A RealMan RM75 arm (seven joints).
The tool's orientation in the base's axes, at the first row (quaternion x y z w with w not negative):
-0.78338, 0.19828, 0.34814, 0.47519
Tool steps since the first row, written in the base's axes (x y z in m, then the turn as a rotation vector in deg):
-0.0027, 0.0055, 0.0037, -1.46, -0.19, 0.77
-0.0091, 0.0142, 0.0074, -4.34, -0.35, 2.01
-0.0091, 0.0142, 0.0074, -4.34, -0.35, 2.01
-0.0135, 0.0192, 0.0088, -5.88, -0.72, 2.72
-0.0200, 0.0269, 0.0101, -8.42, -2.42, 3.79
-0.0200, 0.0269, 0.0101, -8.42, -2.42, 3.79
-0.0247, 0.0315, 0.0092, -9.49, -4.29, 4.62
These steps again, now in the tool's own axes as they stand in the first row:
-0.0044, -0.0031, 0.0047, -1.56, 0.56, 0.12
-0.0113, -0.0053, 0.0135, -4.43, 1.73, 0.63
-0.0113, -0.0053, 0.0135, -4.43, 1.73, 0.63
-0.0152, -0.0057, 0.0191, -6.00, 2.46, 0.63
-0.0204, -0.0059, 0.0278, -8.55, 4.24, -0.29
-0.0204, -0.0059, 0.0278, -8.55, 4.24, -0.29
-0.0229, -0.0045, 0.0338, -9.92, 5.30, -1.81

